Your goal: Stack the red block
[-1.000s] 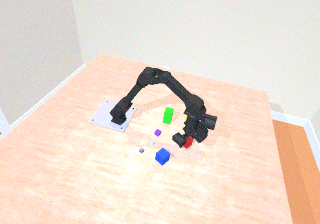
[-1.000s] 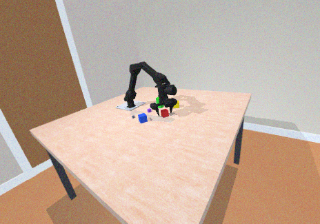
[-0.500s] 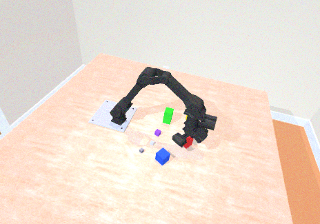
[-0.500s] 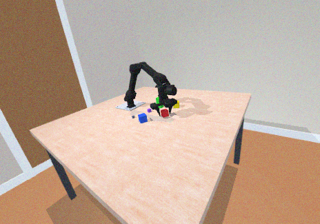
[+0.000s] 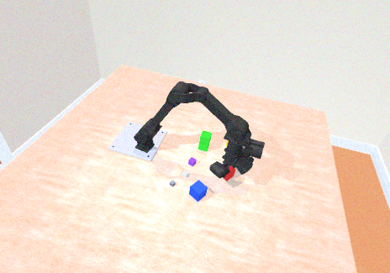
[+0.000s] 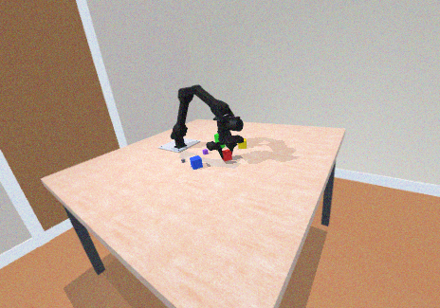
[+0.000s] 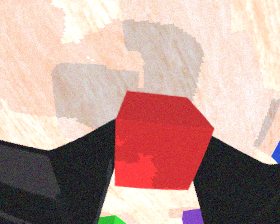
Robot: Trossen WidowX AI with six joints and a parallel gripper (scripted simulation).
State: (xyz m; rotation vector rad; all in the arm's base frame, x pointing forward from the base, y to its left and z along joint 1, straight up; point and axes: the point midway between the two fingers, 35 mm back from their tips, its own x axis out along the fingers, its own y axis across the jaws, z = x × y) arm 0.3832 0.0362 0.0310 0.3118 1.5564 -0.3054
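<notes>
The small purple cube is 160 mm behind my gripper tip and 20 mm to the right of it. The rest, counted from my gripper tip: yellow block (170 mm to the left, 30 mm behind, 20 mm above); blue block (150 mm to the right, 70 mm behind, 20 mm above); red block (20 mm above).
</notes>
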